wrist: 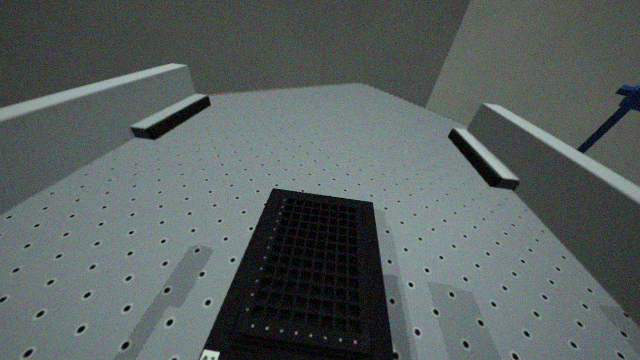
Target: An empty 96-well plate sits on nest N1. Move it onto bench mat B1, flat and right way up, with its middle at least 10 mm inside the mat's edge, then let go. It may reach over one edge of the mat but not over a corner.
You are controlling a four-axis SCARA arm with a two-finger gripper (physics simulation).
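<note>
The black 96-well plate lies flat with its wells facing up, at the lower middle of the wrist view. It sits on the dark nest, whose border is hard to tell from the plate. A white label shows at the near left corner, cut by the frame's bottom edge. My gripper is open and empty. Its two fingers stand wide apart, left and right in the view, above the bench and clear of the plate. The blue mat B1 does not show in this view.
The grey bench top has rows of small holes and runs back to a far edge and a right edge. Soft shadows lie on it on both sides of the plate. A dark blue stand or arm shows beyond the right finger.
</note>
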